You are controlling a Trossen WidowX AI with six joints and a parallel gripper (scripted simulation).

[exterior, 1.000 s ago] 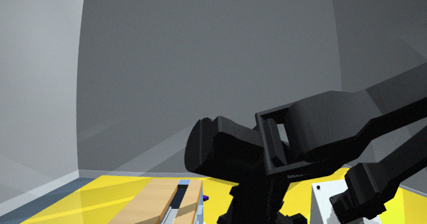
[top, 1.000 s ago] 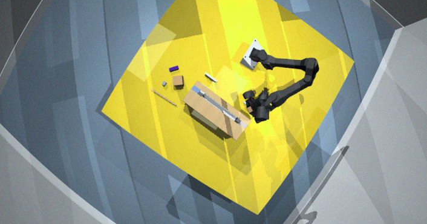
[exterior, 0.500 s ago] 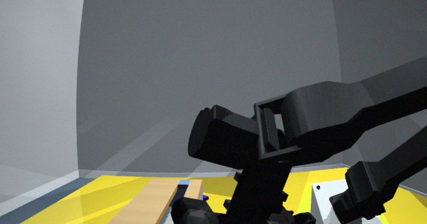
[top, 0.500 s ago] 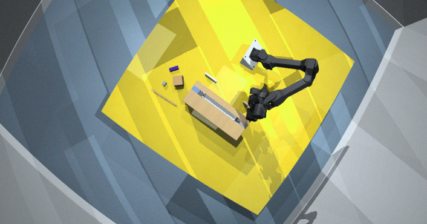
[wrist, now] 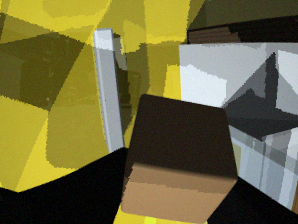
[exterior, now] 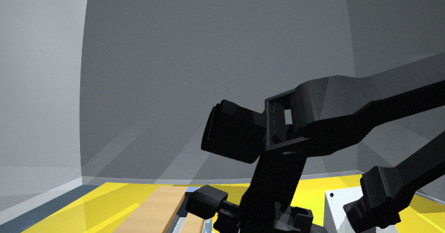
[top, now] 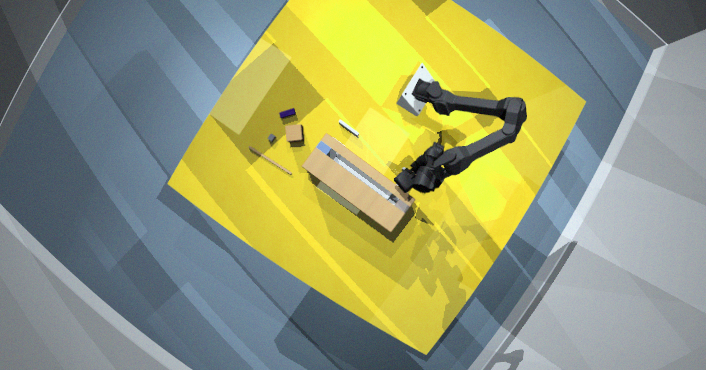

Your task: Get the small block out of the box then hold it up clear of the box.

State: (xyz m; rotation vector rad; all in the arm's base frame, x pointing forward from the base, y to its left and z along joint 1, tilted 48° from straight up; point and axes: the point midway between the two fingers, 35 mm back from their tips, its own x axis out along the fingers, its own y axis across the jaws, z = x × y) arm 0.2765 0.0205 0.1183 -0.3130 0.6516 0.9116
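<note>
Right now the brown block is 10 mm to the left of my gripper tip and 10 mm above it. From my gripper tip the other things lie so: long tan box (150 mm to the right, 60 mm ahead, 30 mm below); tan cube (450 mm to the right, 70 mm below, 40 mm ahead); purple block (510 mm to the right, 90 mm below, 20 mm behind).
</note>
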